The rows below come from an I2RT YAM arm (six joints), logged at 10 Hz.
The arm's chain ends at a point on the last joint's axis. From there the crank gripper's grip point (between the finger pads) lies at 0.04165 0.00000 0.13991 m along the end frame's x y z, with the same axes.
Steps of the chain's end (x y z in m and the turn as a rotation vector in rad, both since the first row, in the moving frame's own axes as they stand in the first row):
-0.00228 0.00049 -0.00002 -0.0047 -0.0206 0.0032
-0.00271 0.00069 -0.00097 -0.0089 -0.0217 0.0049
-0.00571 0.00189 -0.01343 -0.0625 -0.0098 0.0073
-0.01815 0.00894 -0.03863 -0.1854 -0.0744 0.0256
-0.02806 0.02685 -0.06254 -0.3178 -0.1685 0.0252
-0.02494 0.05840 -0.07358 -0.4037 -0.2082 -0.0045
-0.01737 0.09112 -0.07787 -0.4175 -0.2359 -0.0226
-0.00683 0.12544 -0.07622 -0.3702 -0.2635 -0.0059
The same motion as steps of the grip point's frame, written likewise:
-0.00517 0.00128 0.00081 -0.0047 -0.0206 0.0032
-0.00576 0.00214 -0.00011 -0.0089 -0.0217 0.0049
-0.00712 0.01094 -0.01331 -0.0625 -0.0098 0.0073
-0.02895 0.03592 -0.03843 -0.1854 -0.0744 0.0256
-0.05228 0.07219 -0.06479 -0.3178 -0.1685 0.0252
-0.05384 0.11456 -0.07935 -0.4037 -0.2082 -0.0045
-0.04962 0.14879 -0.08401 -0.4175 -0.2359 -0.0226
-0.04371 0.17734 -0.07977 -0.3702 -0.2635 -0.0059

